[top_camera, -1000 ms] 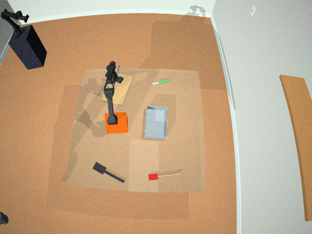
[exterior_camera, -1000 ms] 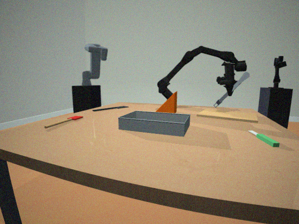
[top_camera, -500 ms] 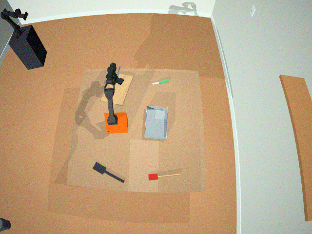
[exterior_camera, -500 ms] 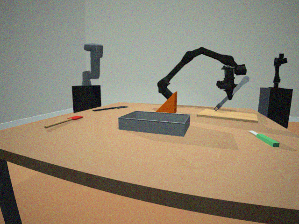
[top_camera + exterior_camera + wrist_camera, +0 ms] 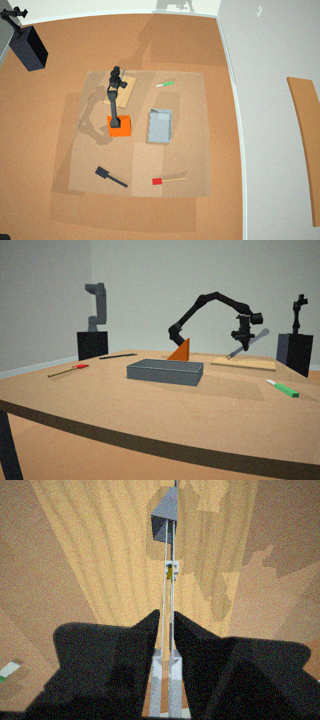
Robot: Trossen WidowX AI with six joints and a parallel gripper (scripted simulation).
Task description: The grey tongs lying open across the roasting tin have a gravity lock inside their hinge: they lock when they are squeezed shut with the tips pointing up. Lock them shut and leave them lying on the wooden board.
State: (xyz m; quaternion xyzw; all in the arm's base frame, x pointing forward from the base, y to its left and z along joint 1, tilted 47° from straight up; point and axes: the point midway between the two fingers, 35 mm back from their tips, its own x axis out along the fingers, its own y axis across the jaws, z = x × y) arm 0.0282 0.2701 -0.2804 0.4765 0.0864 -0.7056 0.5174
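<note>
Right now the wooden board is 1 cm to the right of my gripper tip and 8 cm below it. Also, from my gripper tip: grey roasting tin: 36 cm ahead, 44 cm to the right, 6 cm below; then red spatula: 34 cm ahead, 94 cm to the right, 8 cm below; then black spatula: 14 cm behind, 87 cm to the right, 8 cm below.
</note>
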